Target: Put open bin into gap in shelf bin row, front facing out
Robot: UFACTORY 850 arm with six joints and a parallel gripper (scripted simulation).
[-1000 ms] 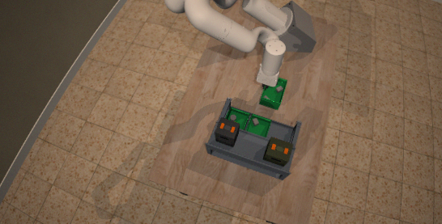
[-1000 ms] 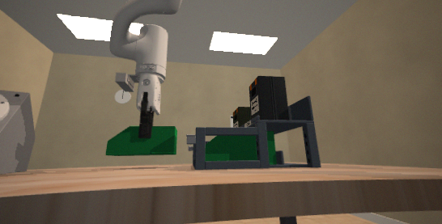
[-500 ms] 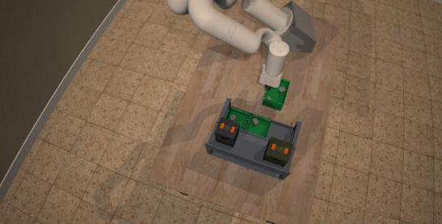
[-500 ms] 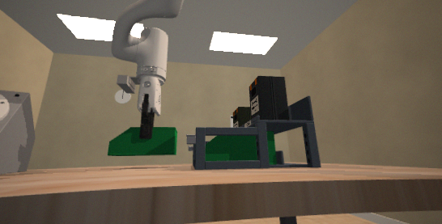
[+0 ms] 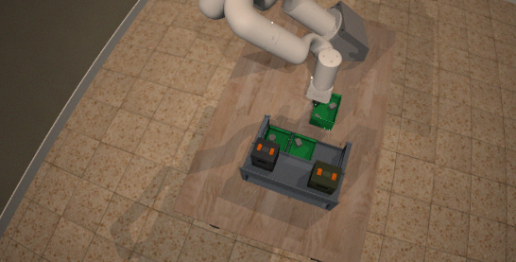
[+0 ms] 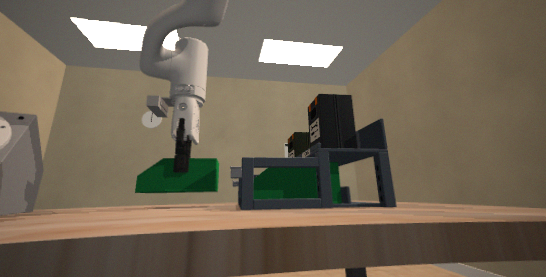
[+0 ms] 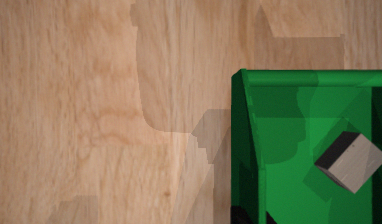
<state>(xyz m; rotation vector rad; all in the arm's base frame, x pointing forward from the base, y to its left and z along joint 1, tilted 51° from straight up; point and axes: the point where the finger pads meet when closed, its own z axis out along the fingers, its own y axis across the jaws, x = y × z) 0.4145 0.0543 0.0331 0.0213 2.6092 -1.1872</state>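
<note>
Now: hand 50 mm to the right of the green bin and 20 mm above it. From my hand the other things lie so: olive box: 340 mm ahead, 70 mm to the left, 50 mm above; grey shelf: 260 mm ahead, 30 mm to the right, 30 mm below; black box: 310 mm ahead, 160 mm to the right, 70 mm above.
</note>
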